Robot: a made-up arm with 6 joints. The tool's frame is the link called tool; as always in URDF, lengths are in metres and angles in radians. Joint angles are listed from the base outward. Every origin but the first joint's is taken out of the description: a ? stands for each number. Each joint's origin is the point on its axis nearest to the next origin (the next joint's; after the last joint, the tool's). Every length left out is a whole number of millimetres.
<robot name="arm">
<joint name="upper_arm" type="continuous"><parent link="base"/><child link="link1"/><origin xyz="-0.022 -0.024 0.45" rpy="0 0 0"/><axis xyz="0 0 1"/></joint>
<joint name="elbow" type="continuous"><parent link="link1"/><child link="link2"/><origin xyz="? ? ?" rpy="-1.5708 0 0"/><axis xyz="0 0 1"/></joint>
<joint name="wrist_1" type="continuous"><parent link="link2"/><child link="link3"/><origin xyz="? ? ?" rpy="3.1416 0 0"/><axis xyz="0 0 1"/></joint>
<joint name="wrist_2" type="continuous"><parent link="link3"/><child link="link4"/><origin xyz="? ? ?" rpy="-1.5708 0 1.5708"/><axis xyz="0 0 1"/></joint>
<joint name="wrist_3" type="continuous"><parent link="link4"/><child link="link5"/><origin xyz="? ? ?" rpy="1.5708 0 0"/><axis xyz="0 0 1"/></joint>
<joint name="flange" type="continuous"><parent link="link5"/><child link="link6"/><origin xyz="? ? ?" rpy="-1.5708 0 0"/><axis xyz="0 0 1"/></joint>
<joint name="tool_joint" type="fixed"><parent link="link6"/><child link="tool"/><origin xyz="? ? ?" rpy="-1.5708 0 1.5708"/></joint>
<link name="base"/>
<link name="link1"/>
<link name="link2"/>
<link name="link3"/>
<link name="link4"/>
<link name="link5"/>
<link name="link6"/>
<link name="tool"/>
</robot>
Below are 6 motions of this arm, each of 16 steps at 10 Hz.
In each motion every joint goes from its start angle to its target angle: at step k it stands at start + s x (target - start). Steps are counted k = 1, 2, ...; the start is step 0. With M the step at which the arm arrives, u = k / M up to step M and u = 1 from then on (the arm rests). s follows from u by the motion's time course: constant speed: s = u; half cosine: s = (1 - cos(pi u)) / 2; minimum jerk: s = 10 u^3 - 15 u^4 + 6 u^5.
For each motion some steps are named. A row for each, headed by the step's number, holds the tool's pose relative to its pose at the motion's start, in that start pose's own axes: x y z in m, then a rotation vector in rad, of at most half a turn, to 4 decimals.
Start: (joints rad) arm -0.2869 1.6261 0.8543 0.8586 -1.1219 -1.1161
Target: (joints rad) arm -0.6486 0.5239 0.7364 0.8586 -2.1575 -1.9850
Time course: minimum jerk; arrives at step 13
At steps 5, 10, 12, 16:
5: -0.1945 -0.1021 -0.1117 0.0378 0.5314 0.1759
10: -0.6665 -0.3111 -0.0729 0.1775 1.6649 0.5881
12: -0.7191 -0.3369 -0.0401 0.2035 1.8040 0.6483
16: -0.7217 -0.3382 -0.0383 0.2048 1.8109 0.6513

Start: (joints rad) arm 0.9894 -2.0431 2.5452 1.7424 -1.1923 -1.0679
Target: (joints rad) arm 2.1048 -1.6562 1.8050 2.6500 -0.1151 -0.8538
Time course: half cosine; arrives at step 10
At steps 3, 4, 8, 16:
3: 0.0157 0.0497 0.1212 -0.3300 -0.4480 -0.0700
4: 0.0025 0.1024 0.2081 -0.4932 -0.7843 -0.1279
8: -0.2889 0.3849 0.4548 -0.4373 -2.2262 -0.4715
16: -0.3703 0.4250 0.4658 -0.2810 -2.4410 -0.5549

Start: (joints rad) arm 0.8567 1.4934 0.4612 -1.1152 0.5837 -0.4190
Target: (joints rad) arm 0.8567 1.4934 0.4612 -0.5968 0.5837 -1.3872
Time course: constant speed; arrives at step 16
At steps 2, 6, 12, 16:
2: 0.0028 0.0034 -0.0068 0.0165 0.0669 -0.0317
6: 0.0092 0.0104 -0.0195 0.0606 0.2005 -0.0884
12: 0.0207 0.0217 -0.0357 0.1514 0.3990 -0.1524
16: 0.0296 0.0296 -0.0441 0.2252 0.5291 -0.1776

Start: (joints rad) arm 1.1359 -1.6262 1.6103 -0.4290 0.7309 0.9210
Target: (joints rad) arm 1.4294 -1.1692 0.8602 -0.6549 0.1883 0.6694
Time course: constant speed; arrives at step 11
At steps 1, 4, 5, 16:
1: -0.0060 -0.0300 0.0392 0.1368 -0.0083 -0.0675
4: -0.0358 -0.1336 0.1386 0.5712 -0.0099 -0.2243
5: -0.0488 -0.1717 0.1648 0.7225 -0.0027 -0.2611
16: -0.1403 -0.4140 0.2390 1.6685 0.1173 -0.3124

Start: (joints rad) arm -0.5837 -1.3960 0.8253 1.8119 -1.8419 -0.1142
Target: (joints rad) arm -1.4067 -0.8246 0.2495 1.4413 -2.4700 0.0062
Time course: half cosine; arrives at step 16
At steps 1, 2, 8, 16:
1: 0.0037 -0.0062 -0.0001 -0.0018 -0.0096 0.0051
2: 0.0148 -0.0243 0.0000 -0.0065 -0.0381 0.0209
8: 0.2411 -0.2481 0.0557 0.0413 -0.4579 0.4179
16: 0.5143 -0.2909 0.1652 0.3759 -0.6944 1.0594

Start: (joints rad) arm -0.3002 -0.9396 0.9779 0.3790 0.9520 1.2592
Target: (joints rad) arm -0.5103 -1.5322 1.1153 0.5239 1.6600 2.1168
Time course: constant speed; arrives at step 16
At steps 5, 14, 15, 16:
5: -0.1322 0.0731 -0.0245 -0.1389 -0.3691 0.4269
14: -0.3990 0.1291 -0.1201 -0.1415 -0.8993 1.2994
15: -0.4291 0.1279 -0.1336 -0.1197 -0.9408 1.4029
16: -0.4591 0.1250 -0.1476 -0.0930 -0.9775 1.5073

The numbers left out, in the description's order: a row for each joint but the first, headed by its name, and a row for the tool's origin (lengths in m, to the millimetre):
elbow: 0.026 0.059 0
wrist_1: 0.015 -0.509 0
wrist_2: 0.199 -0.014 0
wrist_3: 0.007 -0.113 0
flange: 0.005 -0.008 0
tool: 0.011 0.027 0

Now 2 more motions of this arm.
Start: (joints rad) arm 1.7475 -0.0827 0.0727 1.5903 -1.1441 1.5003
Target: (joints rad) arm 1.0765 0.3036 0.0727 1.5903 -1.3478 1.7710
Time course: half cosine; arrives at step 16
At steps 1, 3, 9, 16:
1: -0.0017 0.0020 -0.0010 -0.0001 -0.0065 -0.0083
3: -0.0145 0.0181 -0.0090 -0.0022 -0.0567 -0.0728
9: -0.0587 0.1598 -0.0706 -0.0753 -0.3848 -0.5195
16: -0.0301 0.2890 -0.1229 -0.2072 -0.6139 -0.8665

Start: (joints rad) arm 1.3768 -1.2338 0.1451 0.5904 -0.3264 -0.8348
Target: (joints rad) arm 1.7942 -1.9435 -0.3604 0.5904 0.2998 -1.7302
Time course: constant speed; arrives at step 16
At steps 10, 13, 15, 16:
10: -0.2015 -0.2056 0.0071 -0.2401 0.8120 -0.4684
13: -0.2671 -0.2555 0.0377 -0.2869 1.0465 -0.6285
15: -0.3091 -0.2850 0.0650 -0.3123 1.1976 -0.7414
16: -0.3292 -0.2986 0.0806 -0.3233 1.2711 -0.7999

